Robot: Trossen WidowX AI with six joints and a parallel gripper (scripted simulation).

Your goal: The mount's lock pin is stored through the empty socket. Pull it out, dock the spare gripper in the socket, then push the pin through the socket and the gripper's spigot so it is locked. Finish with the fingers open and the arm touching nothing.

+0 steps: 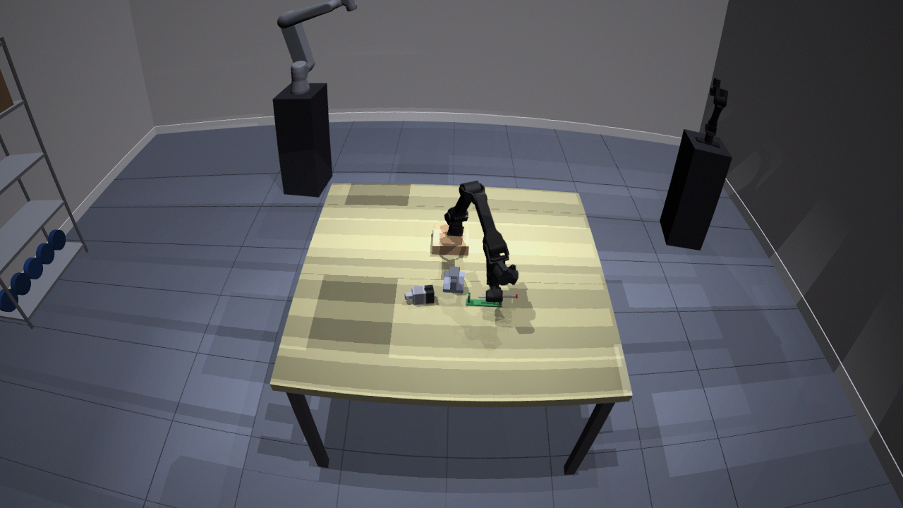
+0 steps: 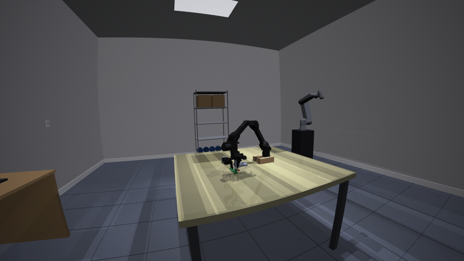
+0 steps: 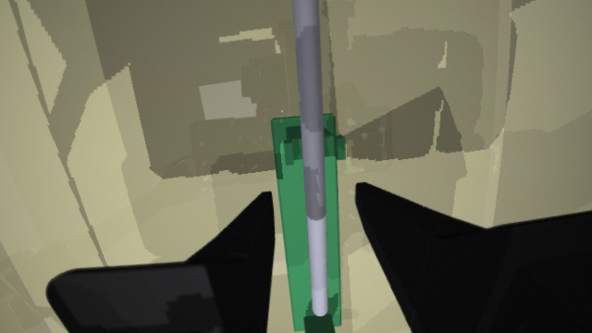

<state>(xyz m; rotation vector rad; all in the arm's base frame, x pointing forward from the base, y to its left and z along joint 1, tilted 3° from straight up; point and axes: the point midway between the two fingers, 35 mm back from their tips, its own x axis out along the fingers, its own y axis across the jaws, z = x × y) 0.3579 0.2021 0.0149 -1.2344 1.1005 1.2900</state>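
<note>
The green rack lies 40 mm to the right of my gripper tip and 10 mm below it. Also, from my gripper tip: mount 170 mm to the right, 70 mm behind, 20 mm above; then spare gripper 290 mm to the right, 30 mm ahead.
</note>
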